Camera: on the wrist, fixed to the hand. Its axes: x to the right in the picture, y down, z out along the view.
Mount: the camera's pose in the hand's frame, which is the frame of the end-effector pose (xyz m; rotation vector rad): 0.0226 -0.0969 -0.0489 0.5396 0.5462 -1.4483
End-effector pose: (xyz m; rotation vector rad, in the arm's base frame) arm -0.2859 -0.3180 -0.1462 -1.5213 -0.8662 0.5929
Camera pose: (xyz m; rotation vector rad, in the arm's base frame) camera -0.2518 -0.3298 -0.0414 -0.2639 -1.0012 -0.6042
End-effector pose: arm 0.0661 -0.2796 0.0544 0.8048 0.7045 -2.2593
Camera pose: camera 0.0013 -0.1925 0.0317 -0.7831 -0.6114 1.9030
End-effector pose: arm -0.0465 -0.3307 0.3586 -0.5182 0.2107 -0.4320
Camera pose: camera -0.0745 -0.4378 0.3655 0.0890 0.2001 -1.9895
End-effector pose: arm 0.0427 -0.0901 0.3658 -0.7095 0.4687 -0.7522
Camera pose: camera -0.0164 -0.1774 0.3999 -0.2128 0.1388 -2.3652
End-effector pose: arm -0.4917 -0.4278 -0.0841 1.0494 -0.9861 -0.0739
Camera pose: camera -0.4065 -0.4569 -0.1488 1.9677 0.4306 -0.6878
